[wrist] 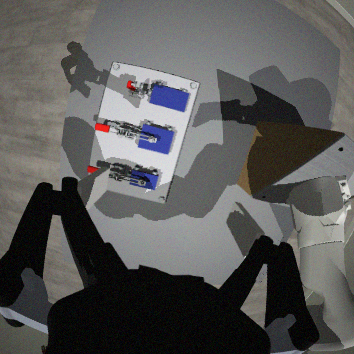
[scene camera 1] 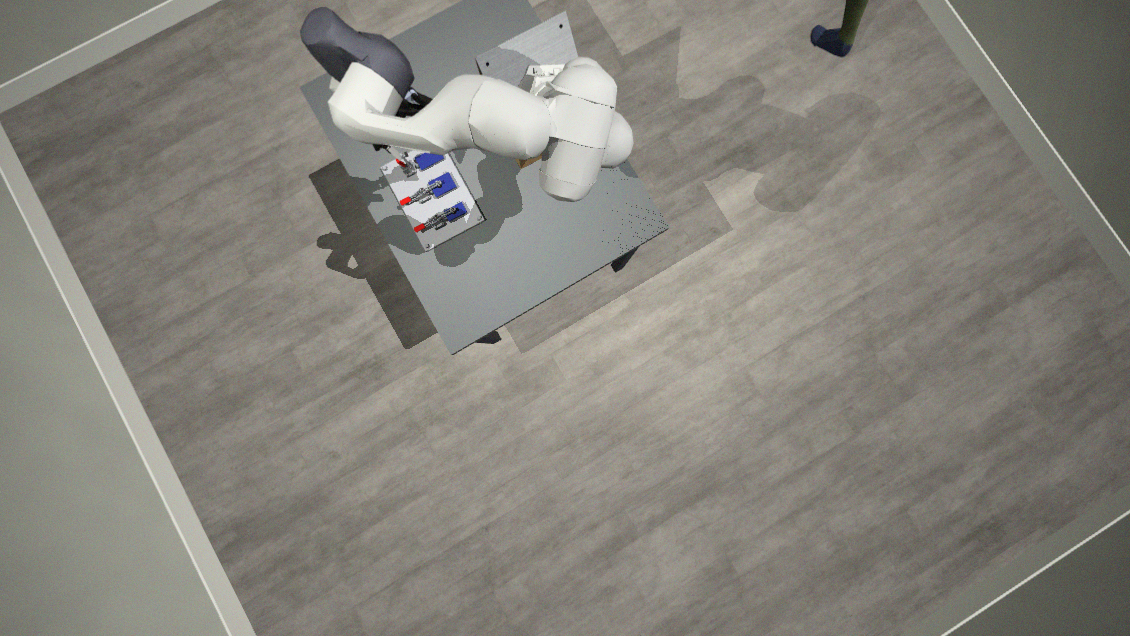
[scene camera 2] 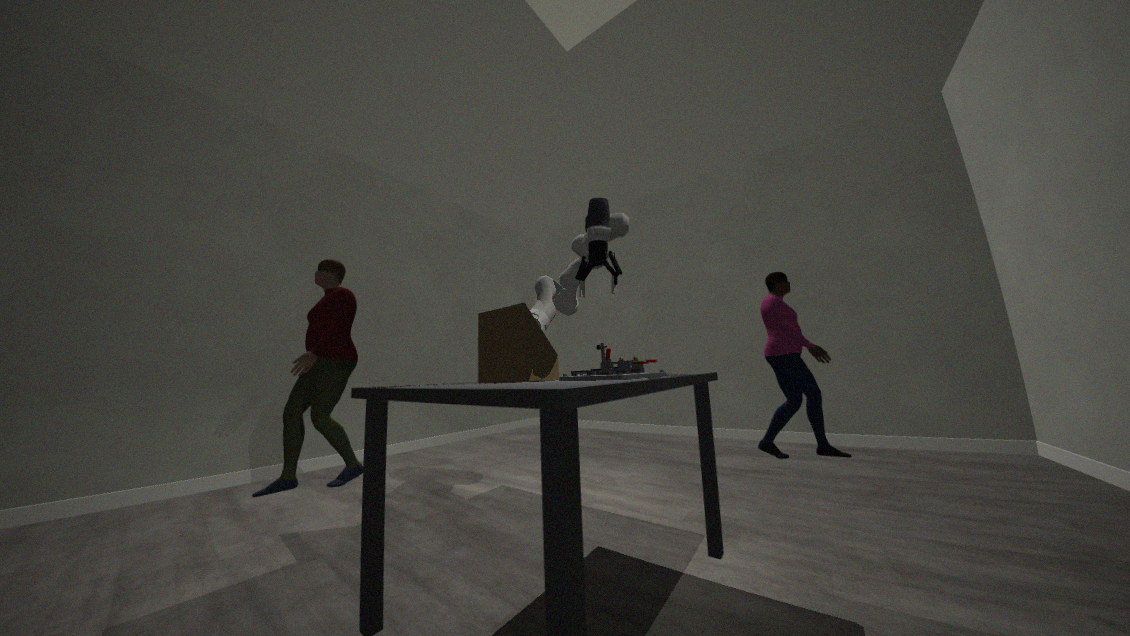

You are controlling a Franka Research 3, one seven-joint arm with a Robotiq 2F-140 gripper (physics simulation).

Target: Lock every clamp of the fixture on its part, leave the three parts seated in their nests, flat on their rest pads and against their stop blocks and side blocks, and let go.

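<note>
The fixture plate (scene camera 1: 466,197) (scene camera 2: 581,377) (wrist: 112,109) lies on the table with three blue parts in a row. At one end, the clamp (scene camera 1: 408,165) (wrist: 143,89) has its arm raised off its blue part (scene camera 1: 429,161) (wrist: 169,97); its red handle (scene camera 2: 608,354) stands upright. The middle clamp (wrist: 125,130) has its arm over its blue part (wrist: 162,146), handle out flat. The third clamp (wrist: 121,172) likewise reaches over its blue part (wrist: 151,180). Contact with pads and blocks is too small to tell. My gripper (scene camera 2: 597,290) (wrist: 170,196) is open and empty, high above the table.
A brown wedge-shaped block (scene camera 2: 513,346) (wrist: 285,150) with a metal plate (scene camera 1: 517,53) (wrist: 320,160) on it stands at the arm's base, beside the fixture. The arm (scene camera 1: 506,118) reaches over the table (scene camera 1: 506,292). Two people (scene camera 2: 328,355) (scene camera 2: 782,339) stand beyond the table.
</note>
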